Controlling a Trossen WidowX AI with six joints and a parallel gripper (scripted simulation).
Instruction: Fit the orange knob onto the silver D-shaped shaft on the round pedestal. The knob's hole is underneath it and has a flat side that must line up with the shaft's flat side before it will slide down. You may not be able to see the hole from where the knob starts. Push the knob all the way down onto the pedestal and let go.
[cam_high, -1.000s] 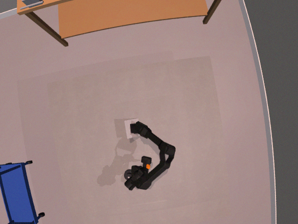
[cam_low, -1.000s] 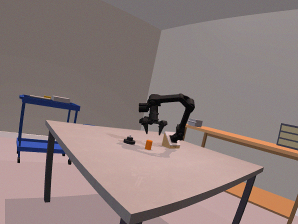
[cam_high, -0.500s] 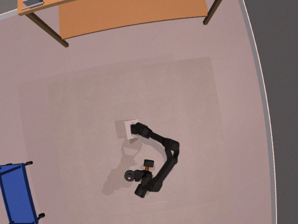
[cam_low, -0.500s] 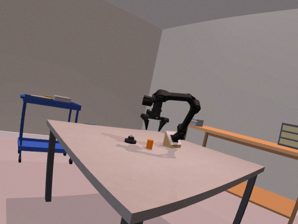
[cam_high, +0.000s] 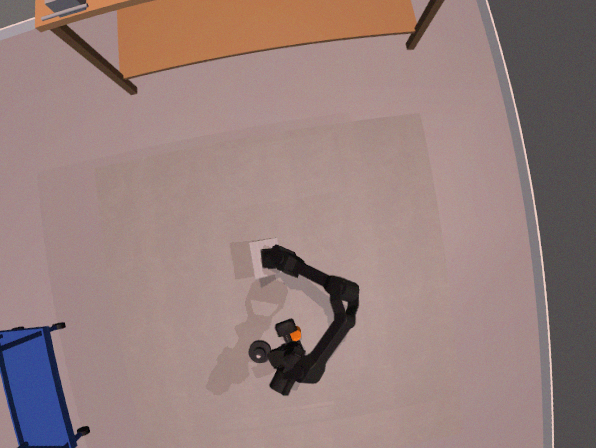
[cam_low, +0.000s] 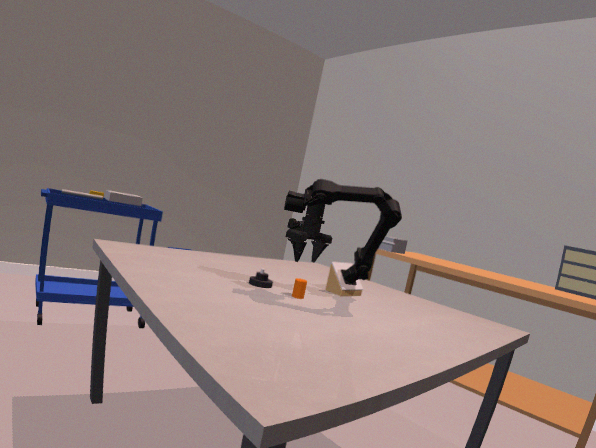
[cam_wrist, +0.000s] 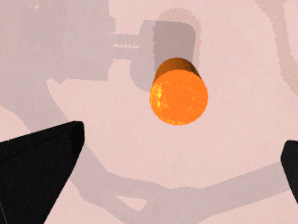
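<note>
Right now my gripper tip is 80 mm above the orange knob. The rest, counted from my gripper tip: round dark pedestal 140 mm to the right, 90 mm below, 70 mm ahead.
</note>
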